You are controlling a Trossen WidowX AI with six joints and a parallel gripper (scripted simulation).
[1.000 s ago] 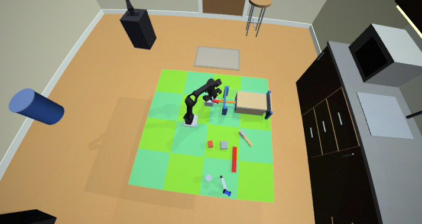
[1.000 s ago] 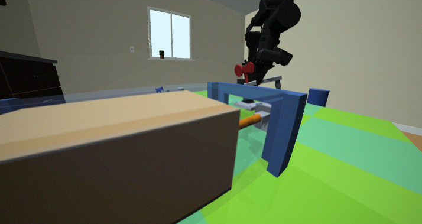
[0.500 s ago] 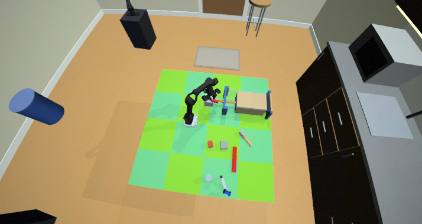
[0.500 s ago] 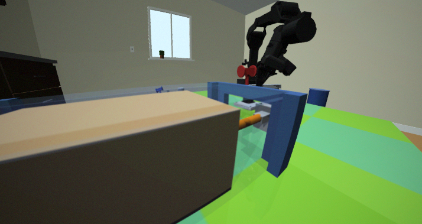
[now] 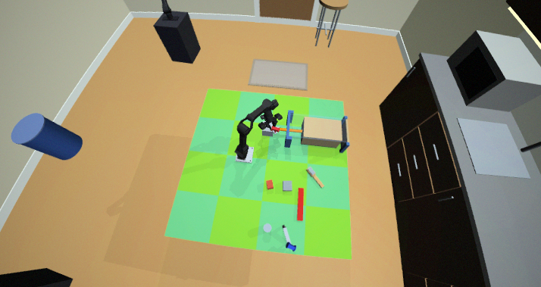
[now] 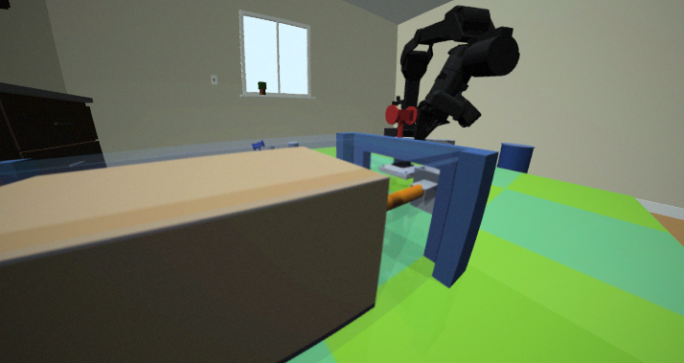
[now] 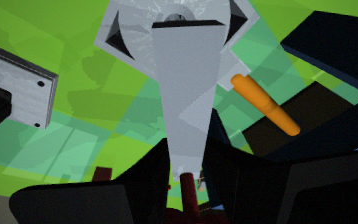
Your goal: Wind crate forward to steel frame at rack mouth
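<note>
Now: gripper tip 20 mm short of the red knob, 20 mm to the left of it and 50 mm below it. Also, from my gripper tip: blue steel frame: 110 mm ahead, 60 mm to the left, 30 mm below; then grey winch: 60 mm behind, 40 mm to the left, 110 mm below; then red-knobbed crank handle: 20 mm above.
</note>
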